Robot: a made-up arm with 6 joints. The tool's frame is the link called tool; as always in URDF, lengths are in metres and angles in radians. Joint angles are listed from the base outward.
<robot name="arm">
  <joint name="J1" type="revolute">
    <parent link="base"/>
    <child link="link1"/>
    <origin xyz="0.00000 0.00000 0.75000"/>
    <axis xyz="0 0 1"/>
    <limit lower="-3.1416" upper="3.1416"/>
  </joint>
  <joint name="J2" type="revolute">
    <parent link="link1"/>
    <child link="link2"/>
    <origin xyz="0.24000 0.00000 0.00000"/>
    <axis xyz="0 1 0"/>
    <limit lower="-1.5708" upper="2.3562"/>
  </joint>
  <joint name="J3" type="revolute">
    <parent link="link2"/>
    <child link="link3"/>
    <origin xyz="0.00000 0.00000 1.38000"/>
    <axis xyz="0 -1 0"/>
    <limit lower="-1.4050" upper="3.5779"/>
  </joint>
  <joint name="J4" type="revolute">
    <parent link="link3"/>
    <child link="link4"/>
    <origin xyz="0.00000 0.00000 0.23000"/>
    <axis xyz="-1 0 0"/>
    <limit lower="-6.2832" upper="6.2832"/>
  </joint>
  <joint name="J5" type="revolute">
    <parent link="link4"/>
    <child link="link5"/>
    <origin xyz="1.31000 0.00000 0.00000"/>
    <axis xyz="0 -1 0"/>
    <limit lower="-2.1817" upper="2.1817"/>
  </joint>
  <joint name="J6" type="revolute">
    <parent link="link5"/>
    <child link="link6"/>
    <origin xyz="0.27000 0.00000 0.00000"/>
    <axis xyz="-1 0 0"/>
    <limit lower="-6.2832" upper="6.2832"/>
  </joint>
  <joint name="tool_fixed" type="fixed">
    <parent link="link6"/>
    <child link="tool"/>
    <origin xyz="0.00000 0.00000 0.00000"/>
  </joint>
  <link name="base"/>
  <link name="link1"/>
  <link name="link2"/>
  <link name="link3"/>
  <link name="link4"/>
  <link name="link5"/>
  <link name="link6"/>
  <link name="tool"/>
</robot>
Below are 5 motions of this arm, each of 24 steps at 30 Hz.
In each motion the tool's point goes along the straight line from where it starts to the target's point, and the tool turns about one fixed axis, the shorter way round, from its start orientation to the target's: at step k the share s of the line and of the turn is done. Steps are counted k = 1, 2, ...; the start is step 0. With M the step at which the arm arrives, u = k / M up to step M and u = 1 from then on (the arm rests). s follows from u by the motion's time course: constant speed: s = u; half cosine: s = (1 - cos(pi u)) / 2; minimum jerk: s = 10 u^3 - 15 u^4 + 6 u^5.
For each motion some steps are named. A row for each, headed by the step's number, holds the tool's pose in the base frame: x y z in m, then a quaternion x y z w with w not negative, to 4 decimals.
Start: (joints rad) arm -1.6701 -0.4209 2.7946 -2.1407 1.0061 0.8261
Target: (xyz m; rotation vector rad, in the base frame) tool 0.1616 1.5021 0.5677 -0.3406 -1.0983 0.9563
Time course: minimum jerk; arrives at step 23
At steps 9, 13, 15, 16, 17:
9: 0.0378 1.6937 1.4241 -0.1937 -0.7299 0.4362 0.4893
13: 0.0943 1.6062 1.0332 -0.1785 -0.6336 0.4419 0.6094
15: 0.1204 1.5658 0.8523 -0.1700 -0.5838 0.4409 0.6602
16: 0.1316 1.5485 0.7751 -0.1661 -0.5616 0.4398 0.6809
17: 0.1411 1.5338 0.7093 -0.1627 -0.5422 0.4385 0.6980

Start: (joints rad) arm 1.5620 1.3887 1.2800 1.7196 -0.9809 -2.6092
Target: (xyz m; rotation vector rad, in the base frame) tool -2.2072 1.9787 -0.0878 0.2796 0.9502 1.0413
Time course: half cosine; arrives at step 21
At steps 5, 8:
5: -0.0789 2.9289 0.9442 0.3759 0.1444 0.3101 0.8612
8: -0.5305 2.7273 0.7253 0.3277 0.2103 0.3516 0.8513

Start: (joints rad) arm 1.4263 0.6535 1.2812 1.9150 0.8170 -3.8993
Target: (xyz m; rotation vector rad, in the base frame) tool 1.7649 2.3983 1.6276 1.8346 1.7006 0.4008
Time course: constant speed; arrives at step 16
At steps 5, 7, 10, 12, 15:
5: 0.6425 2.2596 2.4721 0.5052 0.6502 0.5004 0.2676
7: 0.8466 2.2849 2.3185 0.5459 0.6562 0.4413 0.2768
10: 1.1527 2.3227 2.0882 0.6016 0.6588 0.3482 0.2878
12: 1.3568 2.3479 1.9347 0.6348 0.6561 0.2839 0.2932
15: 1.6629 2.3857 1.7044 0.6782 0.6457 0.1846 0.2984

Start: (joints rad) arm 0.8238 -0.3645 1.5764 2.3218 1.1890 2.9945
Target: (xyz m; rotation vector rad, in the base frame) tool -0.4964 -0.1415 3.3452 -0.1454 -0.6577 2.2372
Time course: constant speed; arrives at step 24
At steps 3, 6, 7, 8, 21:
3: -0.6655 -0.4335 3.3346 0.1530 -0.2572 0.7523 0.5869
6: -0.6413 -0.3917 3.3361 0.1234 -0.2591 0.7756 0.5622
7: -0.6333 -0.3778 3.3366 0.1135 -0.2596 0.7830 0.5537
8: -0.6252 -0.3639 3.3371 0.1036 -0.2600 0.7903 0.5451
21: -0.5206 -0.1832 3.3437 -0.0271 -0.2603 0.8677 0.4226

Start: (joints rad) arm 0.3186 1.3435 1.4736 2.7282 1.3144 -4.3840
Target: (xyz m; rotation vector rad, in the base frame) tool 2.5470 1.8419 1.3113 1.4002 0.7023 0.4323
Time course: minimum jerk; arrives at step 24
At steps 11, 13, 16, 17, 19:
11: 2.6765 1.3696 1.2647 0.5719 0.4980 0.0162 0.6517
13: 2.6416 1.4968 1.2773 0.5905 0.4513 0.0645 0.6660
16: 2.5940 1.6703 1.2944 0.6110 0.3839 0.1298 0.6801
17: 2.5811 1.7175 1.2990 0.6156 0.3650 0.1473 0.6828
19: 2.5615 1.7892 1.3061 0.6217 0.3357 0.1738 0.6860

